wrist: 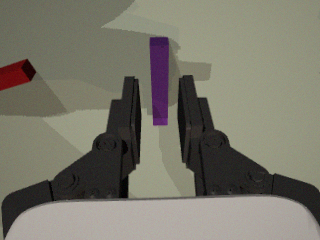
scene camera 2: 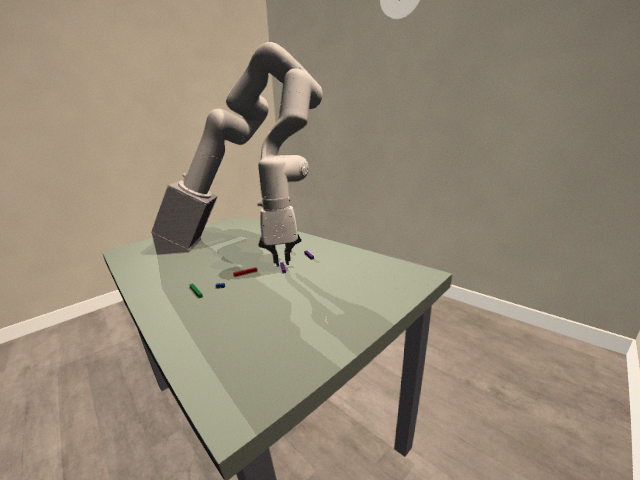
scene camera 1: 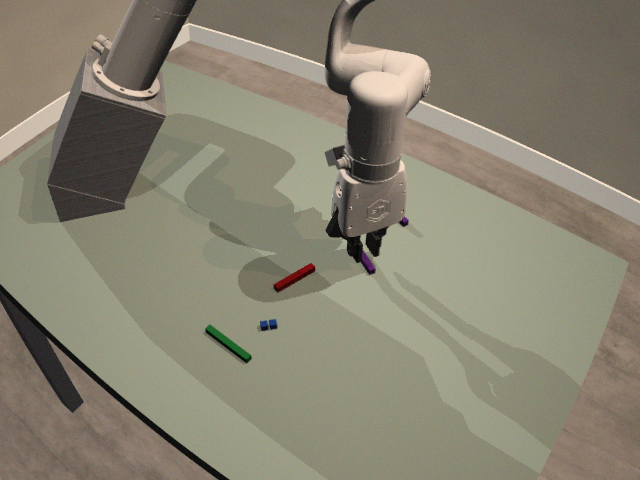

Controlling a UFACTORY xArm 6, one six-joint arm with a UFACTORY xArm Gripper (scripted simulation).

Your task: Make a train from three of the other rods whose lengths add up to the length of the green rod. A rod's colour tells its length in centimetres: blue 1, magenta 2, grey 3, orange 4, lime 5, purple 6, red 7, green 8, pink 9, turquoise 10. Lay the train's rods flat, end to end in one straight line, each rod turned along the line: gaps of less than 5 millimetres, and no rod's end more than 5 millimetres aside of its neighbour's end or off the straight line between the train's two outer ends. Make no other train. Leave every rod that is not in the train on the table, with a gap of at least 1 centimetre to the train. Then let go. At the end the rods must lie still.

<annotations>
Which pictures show my gripper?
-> The wrist view, scene camera 2 and scene camera 1: all of them.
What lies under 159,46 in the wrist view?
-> A purple rod.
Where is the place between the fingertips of my gripper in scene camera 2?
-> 282,264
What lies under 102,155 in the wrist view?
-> My gripper.
</annotations>
